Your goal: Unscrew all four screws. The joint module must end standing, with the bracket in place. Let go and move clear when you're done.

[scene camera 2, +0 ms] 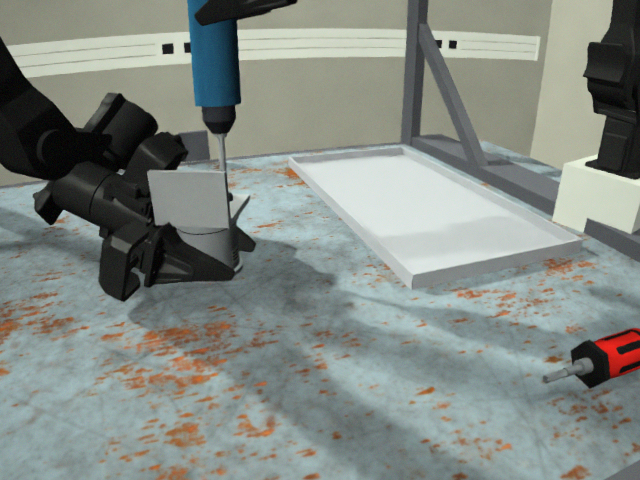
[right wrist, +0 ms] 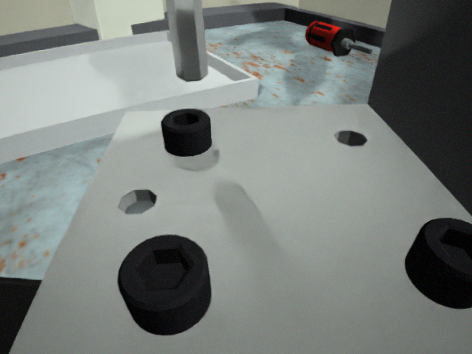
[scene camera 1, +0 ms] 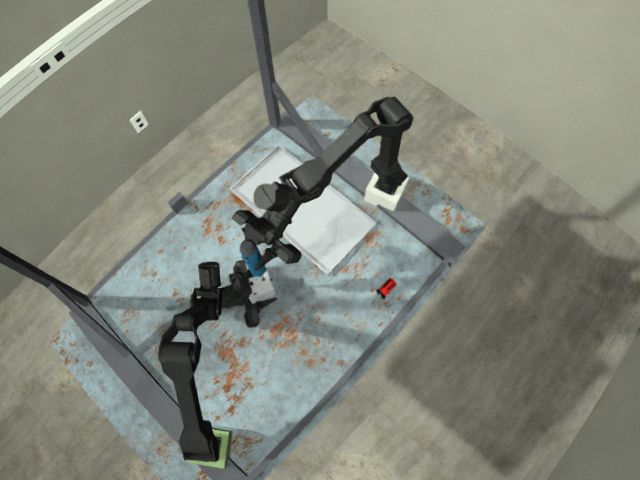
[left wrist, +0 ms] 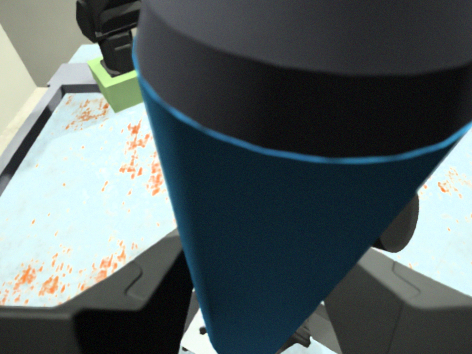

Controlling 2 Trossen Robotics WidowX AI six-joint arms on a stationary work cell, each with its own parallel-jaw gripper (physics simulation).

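Frame: origin at the left arm's base, x down, y right, z back, level; metres.
Seen in the pictures: left gripper, between the fingertips: (scene camera 2: 194, 22) (scene camera 1: 249, 264); right gripper, between the fingertips: (scene camera 2: 244, 261) (scene camera 1: 274, 289); left arm's base, origin of its link: (scene camera 2: 619, 168) (scene camera 1: 387, 183); right arm's base, origin of its link: (scene camera 1: 208, 447) (left wrist: 123, 64).
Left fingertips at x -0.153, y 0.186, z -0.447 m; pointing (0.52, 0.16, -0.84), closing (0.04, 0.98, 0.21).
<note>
Offsets run from my left fingertips to a thing's middle. "spot": to the spot under its first point. Level surfaces: height alone.
The joint module @(dx +0.197, dy -0.008, dz -0.010 m) (scene camera 2: 209, 250) stands upright under its grey bracket @(dx +0.146, dy -0.008, dz -0.010 m) (scene camera 1: 263, 290) (scene camera 2: 187, 198) (right wrist: 300, 200). My right gripper (scene camera 2: 238, 258) is open, with its fingers on either side of the module. My left gripper (left wrist: 253, 232) is shut on the blue screwdriver @(dx +0.028, dy -0.004, dz +0.014 m) (scene camera 1: 252, 259) (scene camera 2: 216, 62) (left wrist: 280, 215), held upright, bit down. In the right wrist view its bit @(dx +0.139, dy -0.007, dz +0.013 m) (right wrist: 190, 50) is above and behind a black screw @(dx +0.166, dy -0.006, dz +0.015 m) (right wrist: 187, 132), which sits raised, a pale recess showing below it. Two more screws show: one front left (right wrist: 165, 284), one at the right edge @(spot: dx +0.157, dy -0.006, dz -0.033 m) (right wrist: 442, 262). A fourth is not visible.
A white tray @(dx +0.221, dy +0.026, dz +0.286 m) (scene camera 1: 330, 227) (scene camera 2: 439, 206) (right wrist: 45, 75) lies near the module. A red screwdriver @(dx +0.214, dy -0.315, dz +0.151 m) (scene camera 1: 387, 287) (scene camera 2: 617, 353) (right wrist: 327, 37) lies on the blue, rust-marked table @(dx +0.229 m) (scene camera 1: 310, 330). Grey frame posts (scene camera 1: 264, 62) stand at the table's edges.
</note>
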